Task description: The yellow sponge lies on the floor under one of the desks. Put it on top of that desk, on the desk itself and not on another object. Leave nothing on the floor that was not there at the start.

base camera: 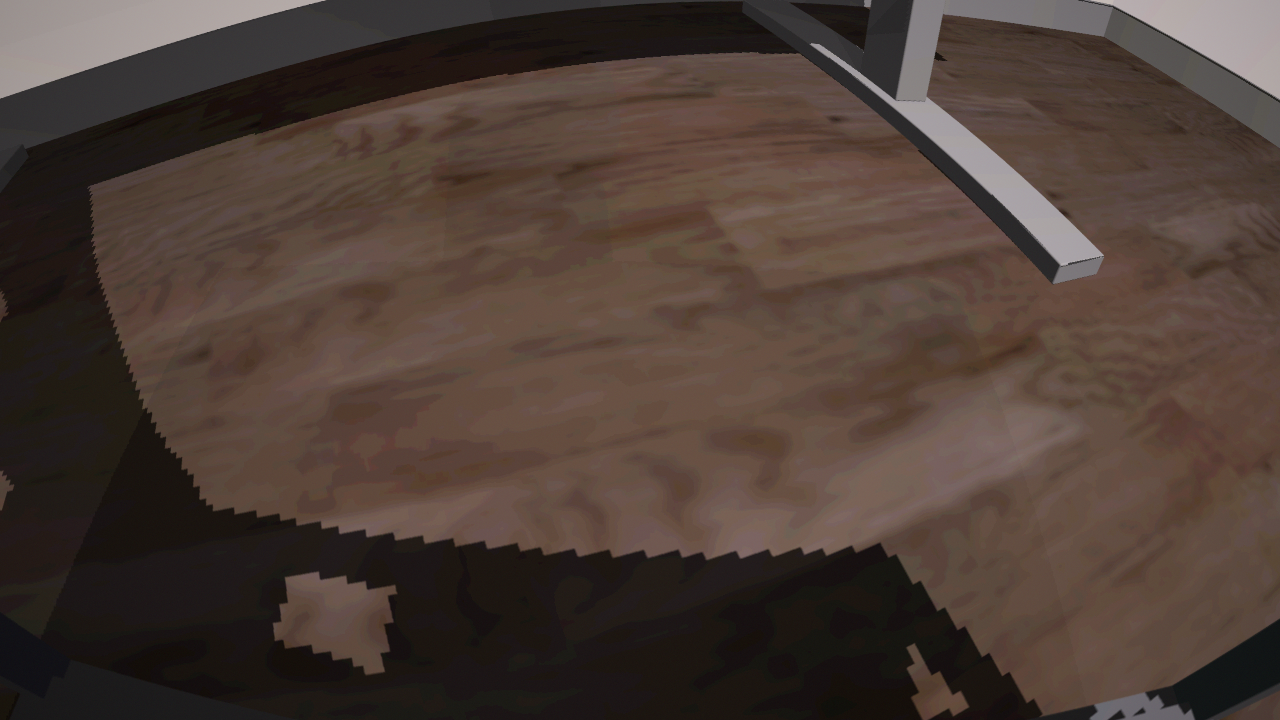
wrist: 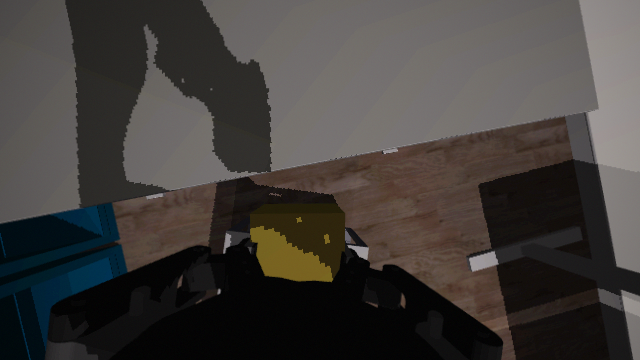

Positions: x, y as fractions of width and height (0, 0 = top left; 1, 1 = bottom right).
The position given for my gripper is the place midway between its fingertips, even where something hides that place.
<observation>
my gripper: wrist 0.47, 0.69; not seen in the base camera view (out of frame)
yellow sponge: wrist 0.47, 0.67; not seen in the base camera view (out of frame)
</observation>
